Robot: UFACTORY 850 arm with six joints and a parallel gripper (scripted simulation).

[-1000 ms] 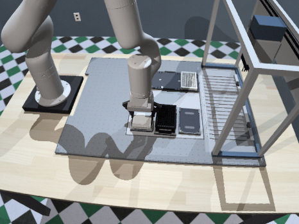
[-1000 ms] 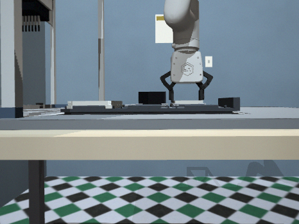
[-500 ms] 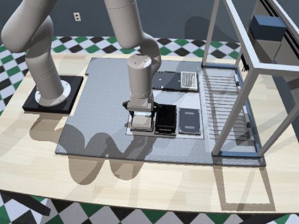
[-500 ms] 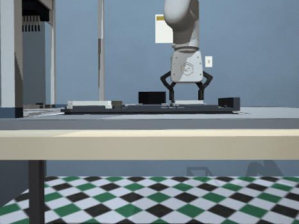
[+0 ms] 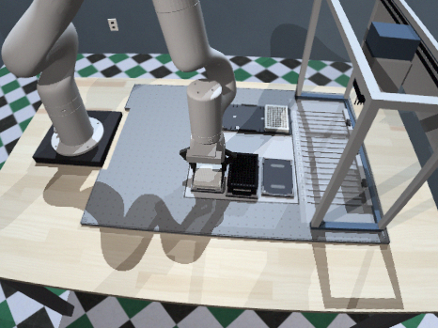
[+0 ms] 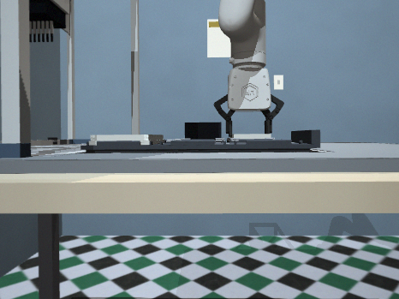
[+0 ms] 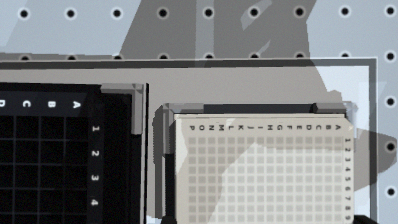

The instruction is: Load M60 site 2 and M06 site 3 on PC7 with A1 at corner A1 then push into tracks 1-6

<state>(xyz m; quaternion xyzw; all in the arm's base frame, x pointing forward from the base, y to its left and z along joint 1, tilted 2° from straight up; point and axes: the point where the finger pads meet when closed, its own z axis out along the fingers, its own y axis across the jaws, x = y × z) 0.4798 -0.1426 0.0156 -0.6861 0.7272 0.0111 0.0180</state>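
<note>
My gripper is now 2 cm above the nest S1. Round my hand: carrier PC7 (13 cm ahead, 25 cm to the left, 1 cm below); nest S3 (22 cm ahead, 1 cm to the right, 2 cm below); plate (23 cm ahead, 24 cm to the left, 1 cm below).
</note>
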